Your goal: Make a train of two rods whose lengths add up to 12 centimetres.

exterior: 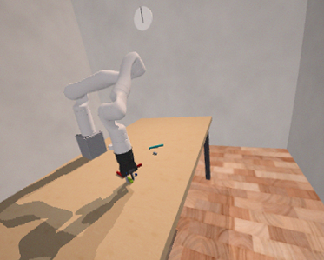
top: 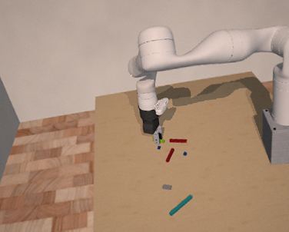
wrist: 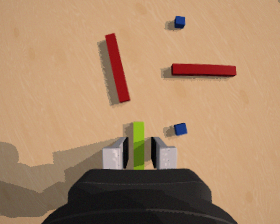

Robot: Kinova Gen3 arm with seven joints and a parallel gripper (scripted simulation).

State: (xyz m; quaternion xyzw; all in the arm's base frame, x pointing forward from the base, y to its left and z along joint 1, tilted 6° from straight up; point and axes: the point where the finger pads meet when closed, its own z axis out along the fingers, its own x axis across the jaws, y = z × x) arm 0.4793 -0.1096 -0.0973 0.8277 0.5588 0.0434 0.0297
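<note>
Now: hand 1 cm above the lime rod. From my hand the other things lie so: turquoise rod (33 cm to the left, 8 cm behind, 1 cm below); then grey rod (25 cm to the left, 3 cm behind, 1 cm below); then blue rod (4 cm to the left, 1 cm below).
</note>
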